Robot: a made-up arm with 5 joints. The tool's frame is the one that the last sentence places.
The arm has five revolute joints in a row. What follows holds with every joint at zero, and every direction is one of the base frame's.
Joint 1 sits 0.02 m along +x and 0.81 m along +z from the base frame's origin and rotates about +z.
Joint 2 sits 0.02 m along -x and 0.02 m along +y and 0.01 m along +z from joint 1 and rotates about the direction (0, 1, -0.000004).
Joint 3 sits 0.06 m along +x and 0.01 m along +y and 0.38 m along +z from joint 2 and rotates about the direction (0, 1, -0.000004).
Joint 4 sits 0.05 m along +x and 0.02 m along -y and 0.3 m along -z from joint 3 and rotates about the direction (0, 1, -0.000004).
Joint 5 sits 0.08 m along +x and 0.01 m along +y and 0.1 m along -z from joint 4 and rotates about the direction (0, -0.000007, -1).
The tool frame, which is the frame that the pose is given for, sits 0.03 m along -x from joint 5; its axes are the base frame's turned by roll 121.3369, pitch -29.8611 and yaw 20.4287 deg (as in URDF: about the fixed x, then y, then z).
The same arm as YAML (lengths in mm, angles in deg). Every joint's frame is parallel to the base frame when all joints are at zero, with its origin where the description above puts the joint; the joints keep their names.
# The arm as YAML. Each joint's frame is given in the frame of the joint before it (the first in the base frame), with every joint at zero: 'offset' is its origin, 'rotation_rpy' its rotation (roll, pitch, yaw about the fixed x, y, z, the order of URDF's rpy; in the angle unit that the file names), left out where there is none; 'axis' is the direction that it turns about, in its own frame. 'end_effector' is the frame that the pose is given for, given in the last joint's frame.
length_unit: mm
angle_unit: deg
chain:
  - id: joint 1
    offset: [20.0, 0.0, 810.0]
    axis: "+z"
  - id: joint 2
    offset: [-20.0, 20.0, 10.0]
    axis: "+y"
  - id: joint 3
    offset: [60.0, 10.0, 380.0]
    axis: "+y"
  - id: joint 4
    offset: [50.0, -20.0, -300.0]
    axis: "+y"
  - id: joint 5
    offset: [80.0, 10.0, -100.0]
    axis: "-z"
end_effector:
  offset: [-30.0, 0.0, 0.0]
  rotation_rpy: [121.34, -29.86, 20.43]

